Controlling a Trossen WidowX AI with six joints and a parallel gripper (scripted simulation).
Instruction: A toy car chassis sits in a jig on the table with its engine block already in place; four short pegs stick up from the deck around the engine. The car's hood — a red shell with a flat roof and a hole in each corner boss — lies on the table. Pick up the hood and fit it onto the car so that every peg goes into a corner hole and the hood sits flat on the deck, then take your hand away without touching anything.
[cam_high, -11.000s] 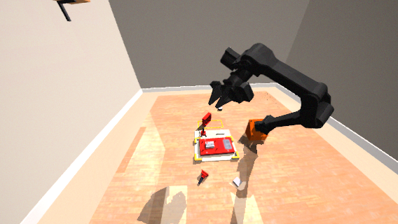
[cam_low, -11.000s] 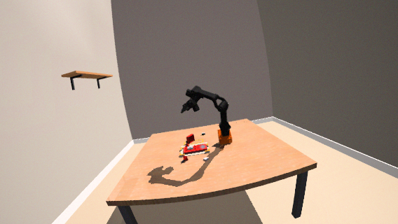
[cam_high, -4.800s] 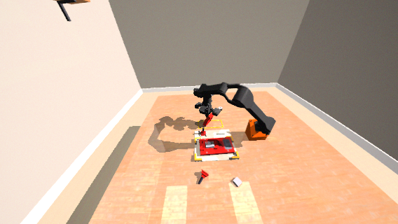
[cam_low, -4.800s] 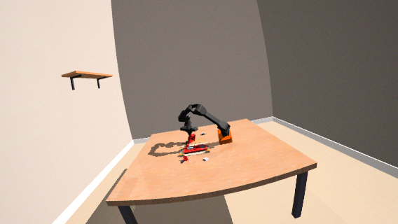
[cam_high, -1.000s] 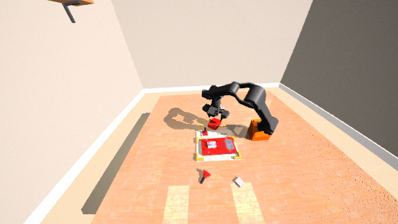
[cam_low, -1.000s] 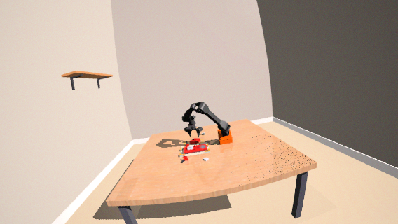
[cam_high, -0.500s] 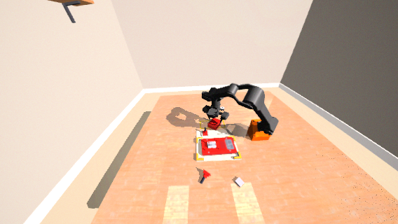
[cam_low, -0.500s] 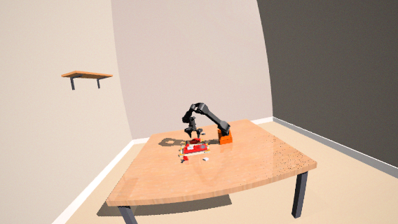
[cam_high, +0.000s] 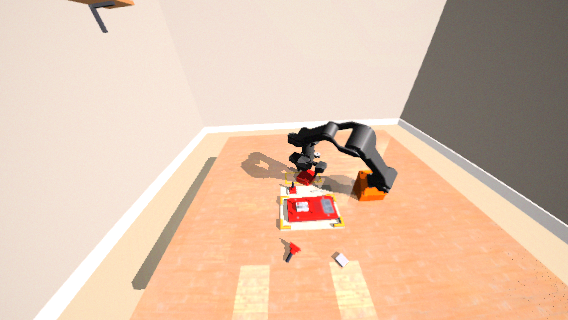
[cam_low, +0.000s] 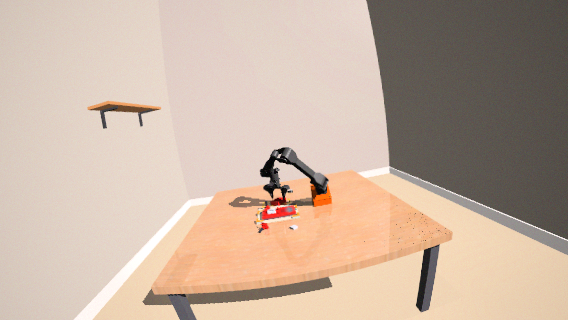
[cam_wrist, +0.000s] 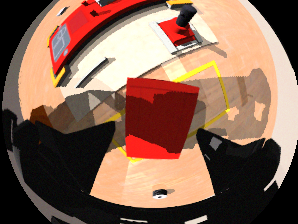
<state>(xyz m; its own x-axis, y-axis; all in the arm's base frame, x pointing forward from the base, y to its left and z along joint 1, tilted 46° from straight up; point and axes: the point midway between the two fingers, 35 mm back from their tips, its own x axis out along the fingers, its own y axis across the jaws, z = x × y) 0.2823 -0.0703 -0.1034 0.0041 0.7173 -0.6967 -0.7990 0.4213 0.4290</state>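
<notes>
Now: the red hood 1 cm below my gripper tip. Also, from my gripper tip: cream jig 18 cm to the left, 2 cm below, 2 cm ahead; then white block 40 cm to the left, 6 cm behind, 2 cm below.
</notes>
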